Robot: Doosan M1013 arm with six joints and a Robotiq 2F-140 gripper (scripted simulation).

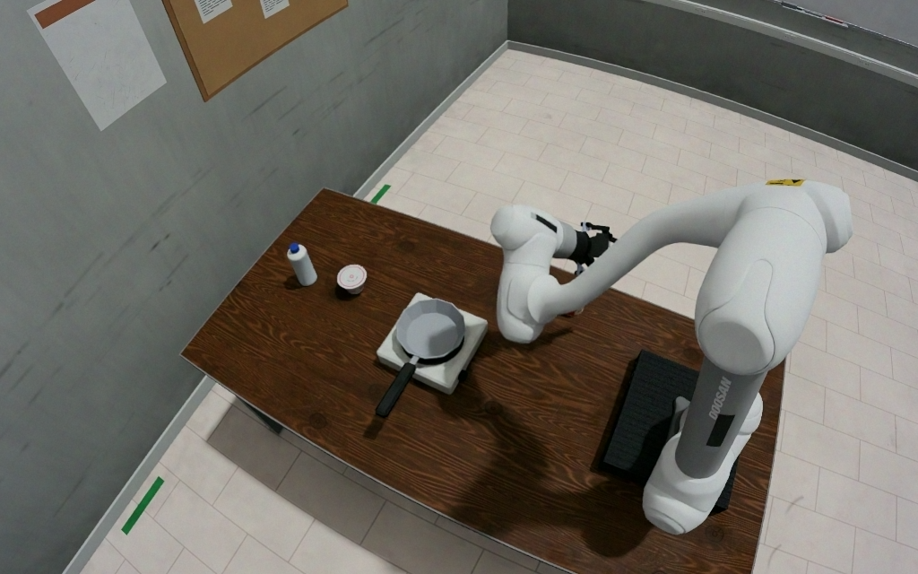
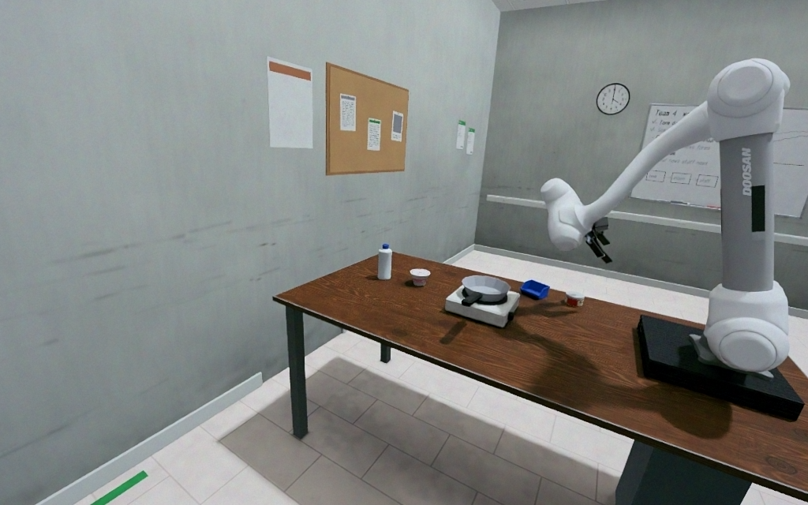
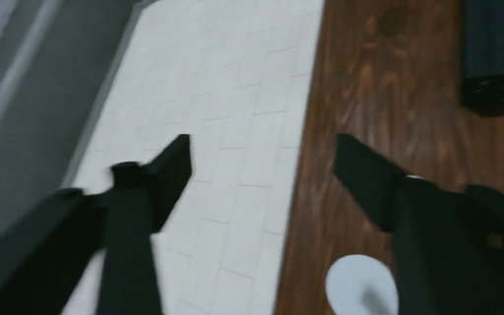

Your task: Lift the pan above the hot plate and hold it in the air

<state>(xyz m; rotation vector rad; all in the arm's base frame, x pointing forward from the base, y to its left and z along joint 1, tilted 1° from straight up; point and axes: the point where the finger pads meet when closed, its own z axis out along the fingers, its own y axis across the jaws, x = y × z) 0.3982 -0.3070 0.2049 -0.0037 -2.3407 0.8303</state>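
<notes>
The grey pan is 400 mm ahead of my hand, 380 mm to the left of it and 170 mm below it. The rest, counted from my hand: blue bin 250 mm below, 240 mm ahead, 10 mm to the left; hot plate 380 mm ahead, 310 mm to the left, 230 mm below; white cup 740 mm ahead, 230 mm to the left, 230 mm below.
</notes>
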